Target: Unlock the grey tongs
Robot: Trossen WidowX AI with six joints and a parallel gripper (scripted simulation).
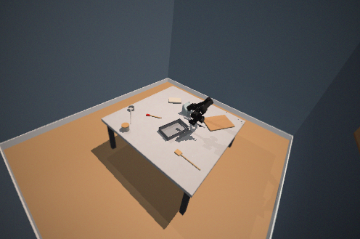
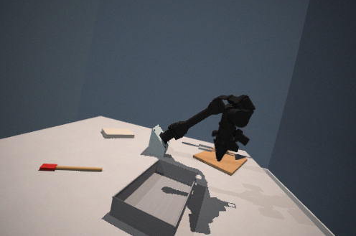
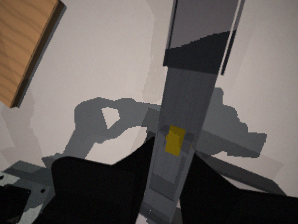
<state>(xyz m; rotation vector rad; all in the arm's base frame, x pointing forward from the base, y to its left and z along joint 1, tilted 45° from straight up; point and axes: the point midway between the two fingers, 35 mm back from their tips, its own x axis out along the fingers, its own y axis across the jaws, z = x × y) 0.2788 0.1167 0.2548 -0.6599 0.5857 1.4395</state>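
The yellow lock piece lies 30 mm to the left of my gripper tip and 40 mm above it. From my gripper tip the other things lie so: red-headed wooden spatula 110 mm ahead, 540 mm to the right, 130 mm below; wooden board 410 mm behind, 130 mm to the left, 130 mm below; roasting tin 110 mm ahead, 180 mm to the right, 110 mm below.
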